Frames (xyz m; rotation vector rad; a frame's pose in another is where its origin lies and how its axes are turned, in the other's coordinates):
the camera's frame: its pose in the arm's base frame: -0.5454 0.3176 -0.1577 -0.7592 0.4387 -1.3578
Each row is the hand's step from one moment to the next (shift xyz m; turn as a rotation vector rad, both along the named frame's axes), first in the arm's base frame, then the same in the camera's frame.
Working: the arm's base frame: its pose in the camera's frame: 0.4321 0.2634 0.4087 0.7592 -0.4387 1.3578

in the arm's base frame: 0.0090 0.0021 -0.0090 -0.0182 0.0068 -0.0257
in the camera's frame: -0.0016 0.0128 0.0004 -0.0136 0.0056 -0.0287
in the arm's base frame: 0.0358 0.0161 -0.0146 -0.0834 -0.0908 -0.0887
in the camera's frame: -0.0111 0.0361 0.0181 0.0603 0.0010 -0.1394
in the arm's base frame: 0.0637 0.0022 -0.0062 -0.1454 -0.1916 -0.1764
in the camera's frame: 0.0088 0.0494 0.0398 0.1345 0.0161 -0.2658
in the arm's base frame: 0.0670 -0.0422 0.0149 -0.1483 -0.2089 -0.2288
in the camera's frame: 0.0556 0.0354 0.0464 0.1433 0.0506 -0.3080
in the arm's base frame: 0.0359 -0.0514 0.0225 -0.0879 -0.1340 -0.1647
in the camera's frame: 0.0598 0.0078 0.0283 0.0907 0.0503 -0.2051
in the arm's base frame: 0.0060 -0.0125 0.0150 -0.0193 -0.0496 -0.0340
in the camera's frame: 0.0154 -0.0068 0.0116 0.0399 0.0089 -0.0482
